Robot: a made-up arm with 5 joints.
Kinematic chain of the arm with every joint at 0, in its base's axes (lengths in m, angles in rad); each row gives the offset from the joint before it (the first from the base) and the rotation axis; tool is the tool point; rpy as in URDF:
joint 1: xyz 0 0 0.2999 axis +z
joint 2: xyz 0 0 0 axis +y
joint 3: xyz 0.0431 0 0.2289 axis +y
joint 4: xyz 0.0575 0 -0.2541 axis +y
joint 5: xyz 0.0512 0 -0.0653 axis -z
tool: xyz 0 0 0 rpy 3.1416 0 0
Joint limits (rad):
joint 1: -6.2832..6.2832
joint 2: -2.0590..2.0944
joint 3: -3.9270..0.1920
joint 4: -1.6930..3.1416
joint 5: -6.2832..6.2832
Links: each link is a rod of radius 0.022 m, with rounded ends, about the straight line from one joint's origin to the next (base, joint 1, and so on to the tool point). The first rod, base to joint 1, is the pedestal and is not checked.
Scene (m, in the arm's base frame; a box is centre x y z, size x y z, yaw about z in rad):
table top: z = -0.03
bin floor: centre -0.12 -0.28 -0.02 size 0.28 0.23 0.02 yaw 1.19
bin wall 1: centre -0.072 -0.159 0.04 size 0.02 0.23 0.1 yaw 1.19
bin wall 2: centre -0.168 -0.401 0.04 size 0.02 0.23 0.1 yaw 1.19
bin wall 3: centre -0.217 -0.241 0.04 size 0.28 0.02 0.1 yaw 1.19
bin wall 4: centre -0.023 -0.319 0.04 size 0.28 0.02 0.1 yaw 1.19
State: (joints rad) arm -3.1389 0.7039 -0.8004 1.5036 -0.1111
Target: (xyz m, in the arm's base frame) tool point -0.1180 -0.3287 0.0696
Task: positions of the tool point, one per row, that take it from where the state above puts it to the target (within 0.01 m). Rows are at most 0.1 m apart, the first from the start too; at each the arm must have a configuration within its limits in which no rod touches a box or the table.
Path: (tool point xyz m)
1: -0.2290 -0.0578 0.1418
2: -0.2340 -0.1255 0.1488
3: -0.2181 -0.1978 0.1589
4: -0.1792 -0.2680 0.1721
5: -0.1180 -0.3287 0.1883
6: -0.1198 -0.3337 0.1302
7: -0.1180 -0.3287 0.0696

